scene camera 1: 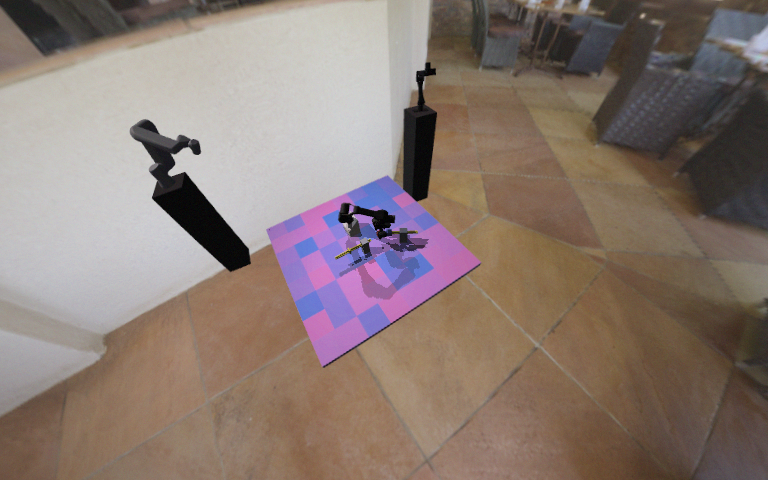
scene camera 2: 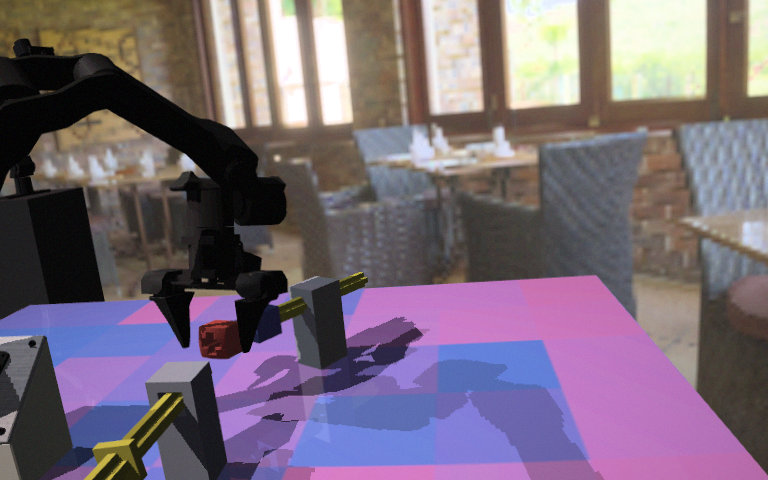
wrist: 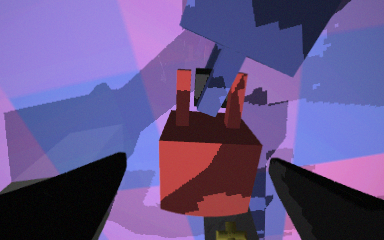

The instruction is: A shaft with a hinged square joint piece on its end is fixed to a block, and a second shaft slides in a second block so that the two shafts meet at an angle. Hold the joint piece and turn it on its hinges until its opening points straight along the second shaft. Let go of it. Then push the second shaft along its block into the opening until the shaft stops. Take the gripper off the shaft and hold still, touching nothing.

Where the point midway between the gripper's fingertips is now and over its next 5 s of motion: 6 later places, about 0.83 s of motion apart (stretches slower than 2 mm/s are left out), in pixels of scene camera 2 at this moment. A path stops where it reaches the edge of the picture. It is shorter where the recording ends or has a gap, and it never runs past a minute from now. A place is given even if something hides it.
My gripper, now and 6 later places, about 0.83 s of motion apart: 215,350; 214,310; 199,250; 178,284; 179,292; 180,300; 191,342
